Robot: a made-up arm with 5 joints. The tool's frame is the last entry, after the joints. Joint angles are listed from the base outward.
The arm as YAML. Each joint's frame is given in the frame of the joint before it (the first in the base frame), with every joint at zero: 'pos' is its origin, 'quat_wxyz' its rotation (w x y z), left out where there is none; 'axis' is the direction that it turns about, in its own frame. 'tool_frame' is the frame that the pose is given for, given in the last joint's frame.
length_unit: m
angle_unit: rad
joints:
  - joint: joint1
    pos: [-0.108, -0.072, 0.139]
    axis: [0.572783, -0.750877, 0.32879]
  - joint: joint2
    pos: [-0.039, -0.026, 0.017]
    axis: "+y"
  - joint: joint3
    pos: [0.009, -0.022, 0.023]
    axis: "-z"
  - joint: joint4
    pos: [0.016, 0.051, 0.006]
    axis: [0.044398, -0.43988, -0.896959]
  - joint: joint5
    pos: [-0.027, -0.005, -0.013]
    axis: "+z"
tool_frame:
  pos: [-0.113, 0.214, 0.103]
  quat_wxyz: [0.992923, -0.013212, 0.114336, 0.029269]
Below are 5 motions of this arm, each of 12 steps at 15 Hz.
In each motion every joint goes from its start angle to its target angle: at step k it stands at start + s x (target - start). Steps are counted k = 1, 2, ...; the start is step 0. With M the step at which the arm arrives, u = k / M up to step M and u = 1 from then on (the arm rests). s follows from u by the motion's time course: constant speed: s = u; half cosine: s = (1 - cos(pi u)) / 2; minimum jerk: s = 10 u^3 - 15 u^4 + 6 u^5.
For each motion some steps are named. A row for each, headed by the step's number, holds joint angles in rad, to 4 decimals.
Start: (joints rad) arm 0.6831 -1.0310 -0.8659 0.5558 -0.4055
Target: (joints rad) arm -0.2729 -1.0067 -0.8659 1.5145 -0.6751
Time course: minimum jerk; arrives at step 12
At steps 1, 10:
1: 0.6782 -1.0309 -0.8659 0.5607 -0.4069
10: -0.2390 -1.0076 -0.8659 1.4805 -0.6655

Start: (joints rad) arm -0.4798 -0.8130 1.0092 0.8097 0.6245
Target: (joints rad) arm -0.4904 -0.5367 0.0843 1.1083 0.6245
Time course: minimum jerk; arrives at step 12
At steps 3, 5, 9, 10, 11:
3: -0.4809 -0.7844 0.9135 0.8406 0.6245
5: -0.4835 -0.7172 0.6886 0.9132 0.6245
9: -0.4893 -0.5653 0.1800 1.0774 0.6245
10: -0.4900 -0.5465 0.1171 1.0977 0.6245
11: -0.4903 -0.5381 0.0890 1.1068 0.6245

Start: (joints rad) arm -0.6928 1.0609 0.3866 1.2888 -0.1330
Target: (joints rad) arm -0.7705 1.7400 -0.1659 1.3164 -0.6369
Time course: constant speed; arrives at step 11
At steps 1, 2, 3, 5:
1: -0.6999 1.1226 0.3364 1.2913 -0.1788
2: -0.7069 1.1844 0.2861 1.2938 -0.2246
3: -0.7140 1.2461 0.2359 1.2963 -0.2704
5: -0.7281 1.3696 0.1355 1.3013 -0.3620

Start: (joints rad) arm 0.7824 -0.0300 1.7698 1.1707 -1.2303
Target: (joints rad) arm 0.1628 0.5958 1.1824 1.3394 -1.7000
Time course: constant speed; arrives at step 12
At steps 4, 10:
4: 0.5759 0.1786 1.5740 1.2269 -1.3869
10: 0.2661 0.4915 1.2803 1.3113 -1.6217

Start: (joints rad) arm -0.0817 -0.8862 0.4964 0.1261 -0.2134
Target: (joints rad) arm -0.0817 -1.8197 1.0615 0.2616 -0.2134
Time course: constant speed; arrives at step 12
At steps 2, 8, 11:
2: -0.0817 -1.0418 0.5906 0.1487 -0.2134
8: -0.0817 -1.5085 0.8731 0.2164 -0.2134
11: -0.0817 -1.7419 1.0144 0.2503 -0.2134

